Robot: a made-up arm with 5 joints.
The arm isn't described. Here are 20 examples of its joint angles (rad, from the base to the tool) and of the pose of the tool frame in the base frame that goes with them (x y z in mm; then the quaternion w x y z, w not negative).
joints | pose
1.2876 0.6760 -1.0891 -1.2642 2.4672 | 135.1 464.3 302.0 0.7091 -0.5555 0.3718 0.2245
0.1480 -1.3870 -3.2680 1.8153 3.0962 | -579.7 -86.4 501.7 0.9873 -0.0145 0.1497 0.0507
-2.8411 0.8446 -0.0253 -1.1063 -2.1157 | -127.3 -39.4 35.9 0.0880 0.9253 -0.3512 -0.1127
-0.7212 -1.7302 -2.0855 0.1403 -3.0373 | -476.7 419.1 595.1 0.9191 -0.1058 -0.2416 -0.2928
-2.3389 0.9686 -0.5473 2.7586 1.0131 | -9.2 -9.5 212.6 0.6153 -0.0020 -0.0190 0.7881
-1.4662 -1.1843 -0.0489 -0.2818 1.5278 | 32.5 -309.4 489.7 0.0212 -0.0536 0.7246 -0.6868
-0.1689 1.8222 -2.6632 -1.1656 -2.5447 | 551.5 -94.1 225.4 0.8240 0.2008 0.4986 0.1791
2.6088 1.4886 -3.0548 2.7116 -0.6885 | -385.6 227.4 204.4 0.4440 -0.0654 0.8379 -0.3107
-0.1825 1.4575 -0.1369 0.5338 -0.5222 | -259.7 47.9 78.2 0.2761 -0.5914 -0.1014 0.7508
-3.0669 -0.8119 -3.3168 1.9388 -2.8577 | 381.7 28.6 771.8 0.1585 0.4556 -0.0478 -0.8747
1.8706 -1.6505 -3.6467 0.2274 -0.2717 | 156.2 -505.3 -61.4 0.4088 0.3936 0.7211 -0.3975
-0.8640 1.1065 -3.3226 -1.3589 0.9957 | 163.7 -191.7 707.8 0.0643 0.1286 -0.1723 -0.9745
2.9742 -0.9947 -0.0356 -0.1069 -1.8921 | -343.4 58.0 391.5 0.2773 0.6399 -0.5483 -0.4615
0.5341 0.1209 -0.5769 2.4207 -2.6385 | 84.9 50.2 197.1 0.7224 0.0086 -0.5550 0.4123
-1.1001 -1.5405 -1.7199 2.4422 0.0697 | -59.4 116.7 659.6 0.1960 0.7650 -0.5066 0.3461
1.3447 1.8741 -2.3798 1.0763 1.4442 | 94.3 410.0 -213.1 0.2771 0.9584 -0.0477 -0.0494
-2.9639 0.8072 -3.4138 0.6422 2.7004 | -356.8 -64.1 902.6 0.1093 -0.5288 -0.1691 0.8245
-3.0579 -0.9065 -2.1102 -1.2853 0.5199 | 340.3 28.5 755.8 0.7986 0.1186 0.5352 0.2486
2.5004 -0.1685 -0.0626 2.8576 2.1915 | 13.1 -9.8 283.6 0.6908 0.2517 0.0392 0.6767
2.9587 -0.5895 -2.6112 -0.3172 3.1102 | 323.7 -59.9 915.3 0.1050 0.1865 -0.0142 0.9767
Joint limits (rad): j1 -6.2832..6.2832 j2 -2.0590..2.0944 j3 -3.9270..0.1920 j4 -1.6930..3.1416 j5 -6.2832..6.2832
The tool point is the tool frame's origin. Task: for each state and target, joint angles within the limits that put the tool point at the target. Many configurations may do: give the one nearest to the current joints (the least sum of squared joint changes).
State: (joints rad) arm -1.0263 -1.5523 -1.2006 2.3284 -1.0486
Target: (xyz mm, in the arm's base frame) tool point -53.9 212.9 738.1
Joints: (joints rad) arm -1.3228 -1.6717 -1.7435 1.8540 -1.0486
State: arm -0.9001 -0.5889 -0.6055 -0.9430 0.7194
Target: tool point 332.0 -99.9 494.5
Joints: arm -0.2923 -0.4903 -0.3719 -0.9566 0.7194
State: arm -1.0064 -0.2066 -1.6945 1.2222 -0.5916
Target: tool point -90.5 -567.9 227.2
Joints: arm -1.7288 0.5543 -1.6075 1.0259 -0.5916
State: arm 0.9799 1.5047 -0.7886 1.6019 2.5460
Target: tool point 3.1 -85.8 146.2
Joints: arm 1.6069 1.2704 -0.5986 2.2354 2.5460
